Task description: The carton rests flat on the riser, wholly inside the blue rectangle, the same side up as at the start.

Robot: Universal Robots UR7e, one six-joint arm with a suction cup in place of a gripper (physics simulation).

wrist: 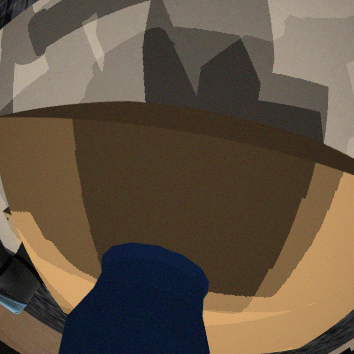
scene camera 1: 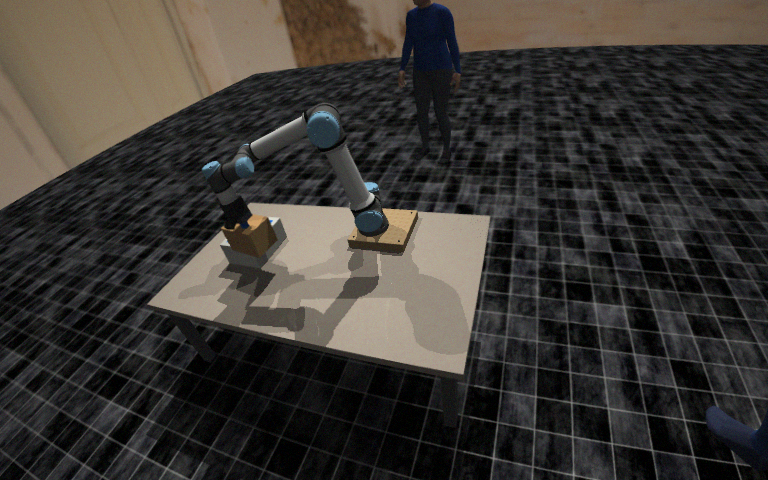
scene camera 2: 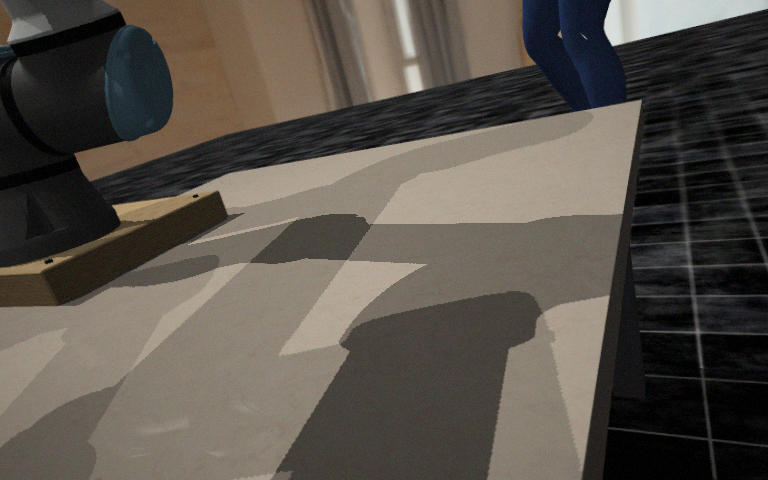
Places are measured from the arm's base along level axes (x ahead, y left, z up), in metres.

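Where they show: hand at its tool point: (wrist: pixel 149 256) (scene camera 1: pixel 247 228); arm's base at its link origin: (scene camera 2: pixel 59 242).
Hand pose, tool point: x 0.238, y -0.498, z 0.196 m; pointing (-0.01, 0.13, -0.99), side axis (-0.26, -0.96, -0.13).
Things, the pixels of their top centre, and the offset from my tool point. Level surfaces: height alone.
- orange-brown carton at its top centre: (wrist: pixel 215 323) (scene camera 1: pixel 244 222) dz +0.014, dx -0.028, dy -0.022 m
- white-grey riser at its top centre: (scene camera 1: pixel 250 231) dz -0.119, dx -0.146, dy -0.101 m
- blue rectangle at its top centre: (scene camera 1: pixel 250 231) dz -0.119, dx -0.146, dy -0.101 m
- beige table at its surface level: dz -0.239 m
The orange-brown carton (scene camera 1: pixel 253 240) (wrist: pixel 200 210) hangs under my suction gripper (scene camera 1: pixel 244 224) (wrist: pixel 142 300), whose blue cup is on its top face. In scene camera 1 the carton is over the white-grey riser (scene camera 1: pixel 244 259), at the far left of the table, and looks slightly tilted. Its lower part overlaps the riser's near side in this view. I cannot tell whether it touches the riser. A small bit of the blue rectangle (scene camera 1: pixel 271 221) shows behind the carton; the carton hides the rest. The riser does not show clearly in the wrist view. The carton and riser do not show in scene camera 2.
The arm's base stands on a wooden board (scene camera 1: pixel 400 226) (scene camera 2: pixel 135 249) on the beige table (scene camera 1: pixel 441 232) (scene camera 2: pixel 509 192). Arm shadows cross the table. A person (scene camera 1: pixel 433 45) stands behind the table, and a person's blue-clad legs (scene camera 2: pixel 583 50) show beyond the table edge.
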